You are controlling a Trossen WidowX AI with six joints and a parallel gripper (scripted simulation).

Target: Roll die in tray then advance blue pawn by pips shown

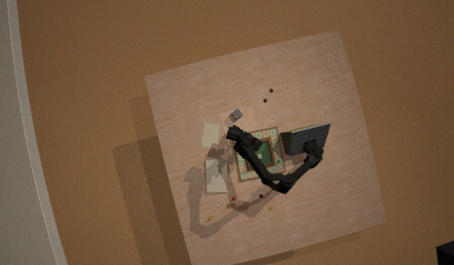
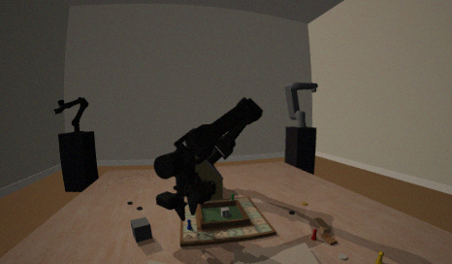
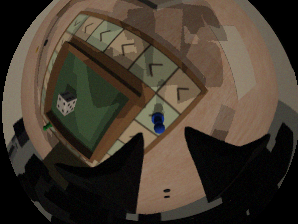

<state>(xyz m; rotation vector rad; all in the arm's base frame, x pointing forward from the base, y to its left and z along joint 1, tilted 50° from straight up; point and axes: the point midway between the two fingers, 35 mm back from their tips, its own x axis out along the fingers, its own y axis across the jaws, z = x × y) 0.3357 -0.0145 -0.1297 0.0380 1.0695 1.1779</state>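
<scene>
My gripper tip is now 30 mm above the blue pawn. From my gripper tip the other things lie so: grey die (70 mm behind, 130 mm to the left, 30 mm below); green pawn (180 mm behind, 180 mm to the left, 30 mm below); green tray (70 mm behind, 120 mm to the left, 50 mm below).
</scene>
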